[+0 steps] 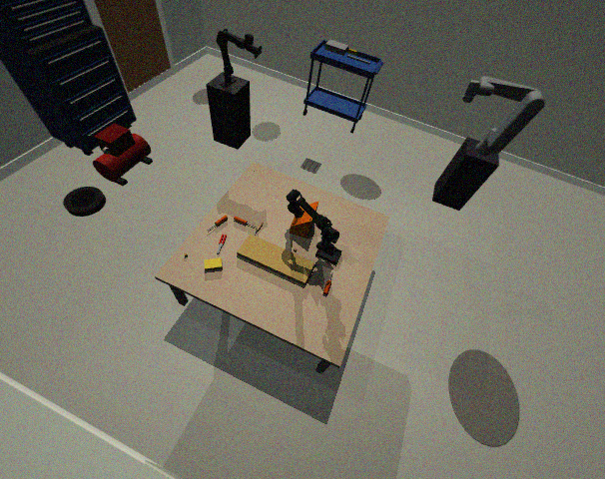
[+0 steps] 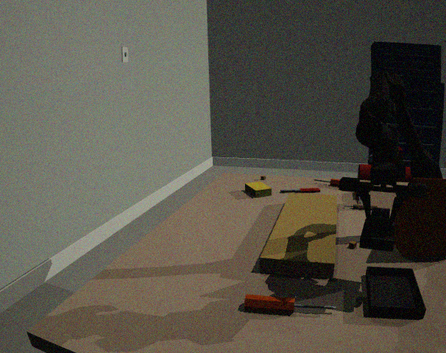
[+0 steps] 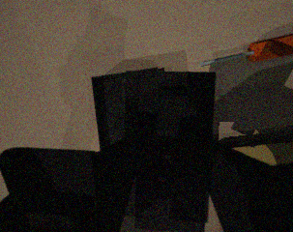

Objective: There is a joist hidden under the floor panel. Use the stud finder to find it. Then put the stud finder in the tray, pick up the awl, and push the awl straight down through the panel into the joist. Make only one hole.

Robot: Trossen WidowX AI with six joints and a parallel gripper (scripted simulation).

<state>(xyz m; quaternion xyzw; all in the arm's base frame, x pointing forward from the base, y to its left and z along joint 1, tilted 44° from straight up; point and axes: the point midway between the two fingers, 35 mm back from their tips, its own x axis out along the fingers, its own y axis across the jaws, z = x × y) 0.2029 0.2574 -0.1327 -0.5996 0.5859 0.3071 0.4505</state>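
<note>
The black tray is 14 cm below my gripper tip, 5 cm behind it and 2 cm to the left of it. The rest, counted from my gripper tip: awl (54 cm to the right, 14 cm below, 1 cm behind); yellow block (67 cm to the right, 39 cm ahead, 14 cm below); stud finder (2 cm above, 1 cm to the left).
</note>
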